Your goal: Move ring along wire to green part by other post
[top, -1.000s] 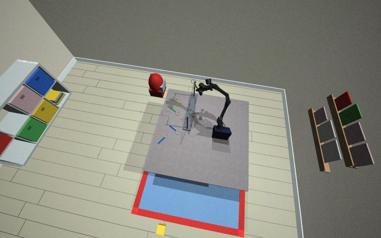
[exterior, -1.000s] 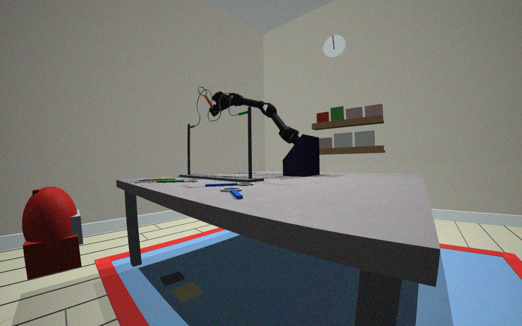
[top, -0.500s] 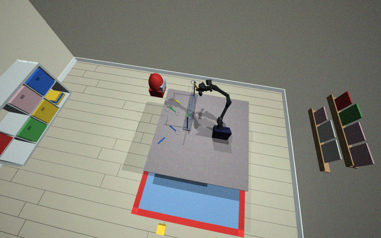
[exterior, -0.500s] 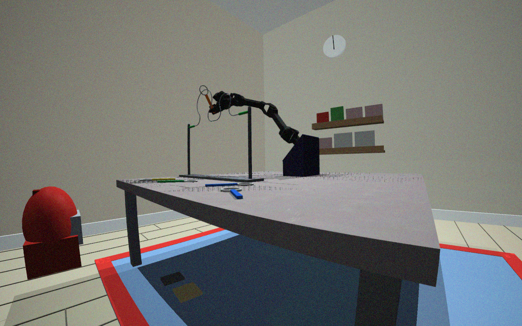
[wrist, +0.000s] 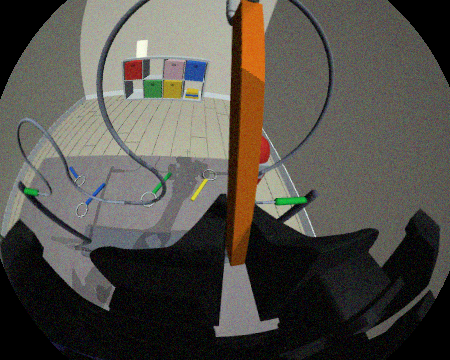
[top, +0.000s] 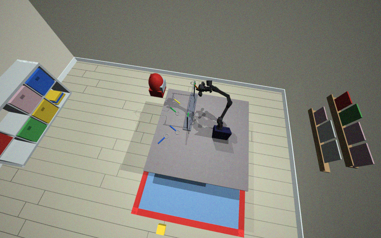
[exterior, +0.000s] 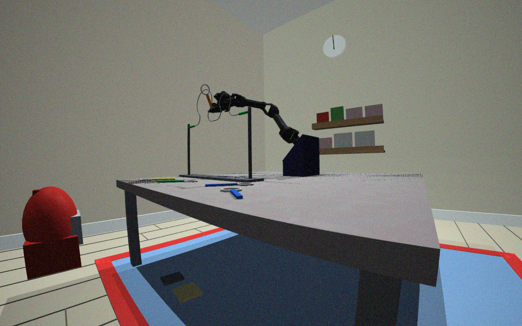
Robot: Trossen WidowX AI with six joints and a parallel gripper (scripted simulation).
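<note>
Right now my gripper tip is 1 cm short of the ring with orange handle, 1 cm to the right of it and 9 cm below it.
</note>
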